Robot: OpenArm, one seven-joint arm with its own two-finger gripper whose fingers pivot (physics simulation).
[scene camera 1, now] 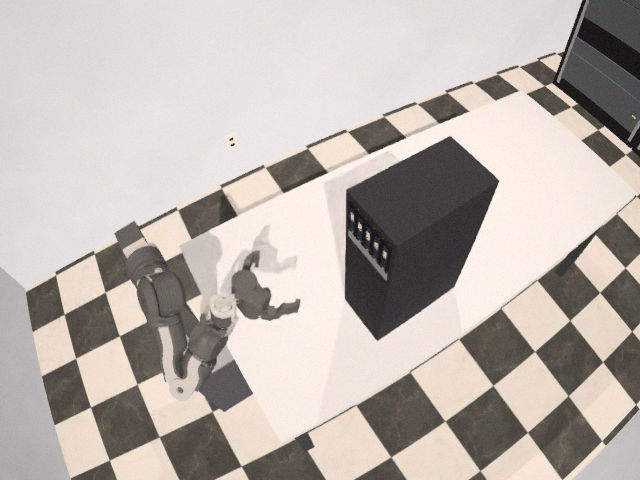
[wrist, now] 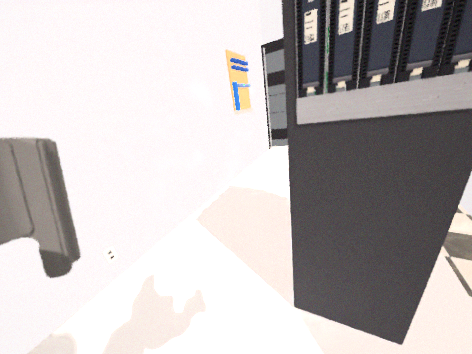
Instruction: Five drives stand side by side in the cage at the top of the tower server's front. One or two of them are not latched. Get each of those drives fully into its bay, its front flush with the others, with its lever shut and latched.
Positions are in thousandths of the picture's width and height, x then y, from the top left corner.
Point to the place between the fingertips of my gripper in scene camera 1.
At 435, 584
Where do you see a black tower server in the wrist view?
At 789, 566
